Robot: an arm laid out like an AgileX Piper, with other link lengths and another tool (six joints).
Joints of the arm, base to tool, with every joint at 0 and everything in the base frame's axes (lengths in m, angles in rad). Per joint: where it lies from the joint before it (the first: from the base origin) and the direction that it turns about. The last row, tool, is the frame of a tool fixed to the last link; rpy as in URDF.
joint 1: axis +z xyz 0 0 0.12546
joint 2: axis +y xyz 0 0 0
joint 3: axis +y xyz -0.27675 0 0.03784
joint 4: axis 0.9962 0 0.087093 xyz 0.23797 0 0.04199
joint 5: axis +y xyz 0 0 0
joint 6: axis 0.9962 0 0.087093 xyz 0.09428 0 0.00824
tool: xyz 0.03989 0 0.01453 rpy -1.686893 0.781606 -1.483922
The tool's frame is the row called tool.
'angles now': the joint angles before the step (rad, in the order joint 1, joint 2, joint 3, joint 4, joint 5, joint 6). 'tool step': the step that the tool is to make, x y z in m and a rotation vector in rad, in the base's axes. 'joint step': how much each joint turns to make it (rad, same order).
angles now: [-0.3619 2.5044 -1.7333 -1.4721 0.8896 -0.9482]
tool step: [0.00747 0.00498 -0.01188 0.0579 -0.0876 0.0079]
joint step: [0.0012 0.0166 0.0000 -0.0011 -0.0669 0.0951]
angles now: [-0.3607 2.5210 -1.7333 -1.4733 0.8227 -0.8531]
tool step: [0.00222 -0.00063 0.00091 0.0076 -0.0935 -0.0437]
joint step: [0.0000 0.0018 0.0000 -0.0219 0.0000 0.1187]
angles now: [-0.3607 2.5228 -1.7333 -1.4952 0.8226 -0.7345]
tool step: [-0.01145 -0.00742 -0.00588 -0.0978 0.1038 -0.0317]
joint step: [0.0000 0.0329 0.0001 -0.0553 0.1095 -0.0318]
